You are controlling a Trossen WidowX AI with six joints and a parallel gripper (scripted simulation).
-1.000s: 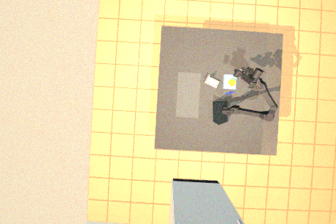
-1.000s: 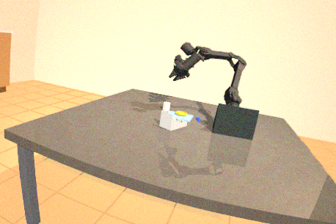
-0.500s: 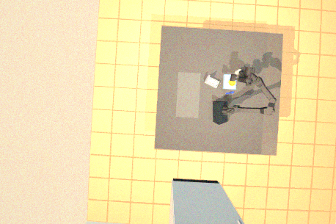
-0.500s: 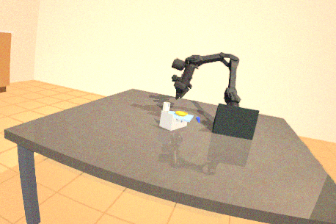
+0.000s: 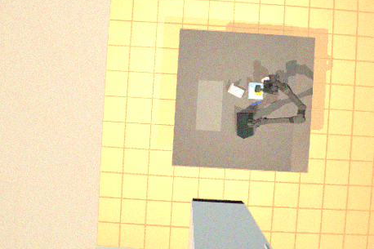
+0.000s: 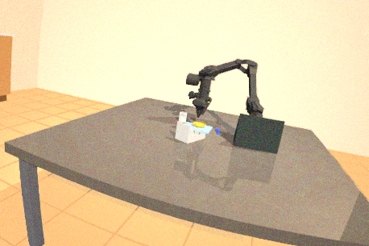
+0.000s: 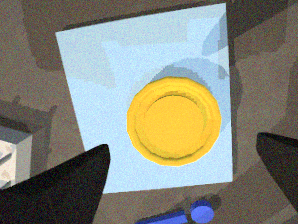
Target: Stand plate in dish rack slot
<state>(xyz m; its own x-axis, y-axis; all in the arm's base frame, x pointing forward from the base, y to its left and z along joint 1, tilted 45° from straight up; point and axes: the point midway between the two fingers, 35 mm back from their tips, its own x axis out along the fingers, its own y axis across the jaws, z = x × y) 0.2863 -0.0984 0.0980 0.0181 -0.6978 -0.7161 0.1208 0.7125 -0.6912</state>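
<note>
My gripper tip is 5 cm above the yellow plate. Also, from my gripper tip: white cup 10 cm ahead, 6 cm to the right, 4 cm below; blue spoon 11 cm behind, 6 cm below, 1 cm to the left; light blue mat 6 cm below, 2 cm to the left, 1 cm ahead.
</note>
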